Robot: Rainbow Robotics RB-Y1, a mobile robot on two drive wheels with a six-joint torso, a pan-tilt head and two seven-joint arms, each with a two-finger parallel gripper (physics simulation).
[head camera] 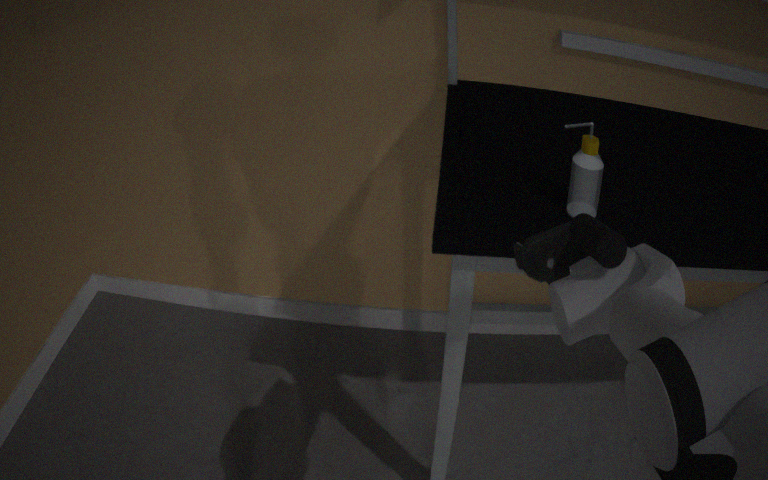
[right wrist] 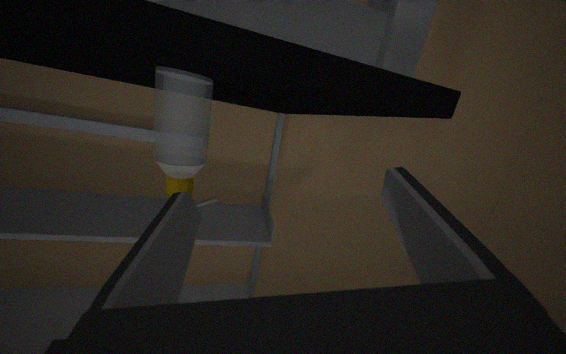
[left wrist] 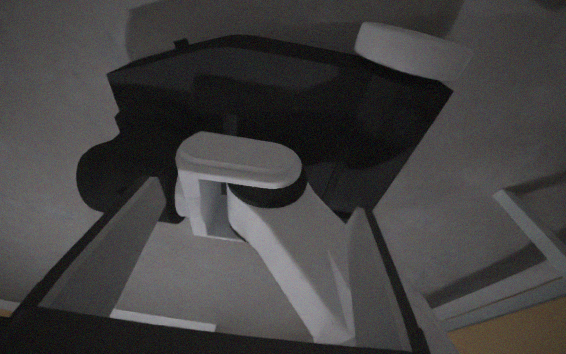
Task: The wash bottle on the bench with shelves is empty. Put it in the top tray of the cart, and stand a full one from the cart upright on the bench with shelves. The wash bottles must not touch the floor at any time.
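Places are measured from the robot's base along level axes (x ahead, y left, z up), in centimetres.
Where they show: left gripper, fingertip midpoint: (left wrist: 258,204); right gripper, fingertip midpoint: (head camera: 550,236) (right wrist: 286,193).
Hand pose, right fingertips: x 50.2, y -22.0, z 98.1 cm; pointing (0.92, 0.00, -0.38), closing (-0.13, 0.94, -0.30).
After its pixels a point has its place.
The wash bottle (head camera: 586,181) @(x 64.2, y -32.0, z 99.1 cm) (right wrist: 182,120) @(x 64.2, y -32.2, z 96.4 cm), clear with a yellow cap and bent spout, stands upright on the black bench top (head camera: 509,169) @(x 81.7, y -22.0, z 91.4 cm) (right wrist: 325,85) @(x 57.5, y -19.3, z 91.2 cm). The right wrist view shows it upside down, beyond the left-hand finger, which overlaps its cap and spout. My right gripper (right wrist: 286,193) @(x 50.2, y -22.0, z 98.1 cm) is open and empty, with the bottle off to one side of the gap. In the head view its dark body is at the bench's front edge, just below the bottle's base; its fingers cannot be made out there. My left gripper (left wrist: 258,204) @(x -22.9, y 22.7, z 49.2 cm) is open and empty. The cart does not show.
Grey shelves (right wrist: 230,222) and an upright post (head camera: 451,45) @(x 129.6, y -15.7, z 103.3 cm) (right wrist: 274,160) @(x 129.5, y -15.8, z 111.3 cm) belong to the bench, with a rail (head camera: 651,54) @(x 123.6, y -73.6, z 109.2 cm) behind. A bench leg (head camera: 453,367) @(x 61.5, y -11.4, z 60.5 cm) stands at the front. The robot's dark base (left wrist: 280,100) @(x -22.5, y 15.0, z 16.9 cm) shows beyond the left fingers.
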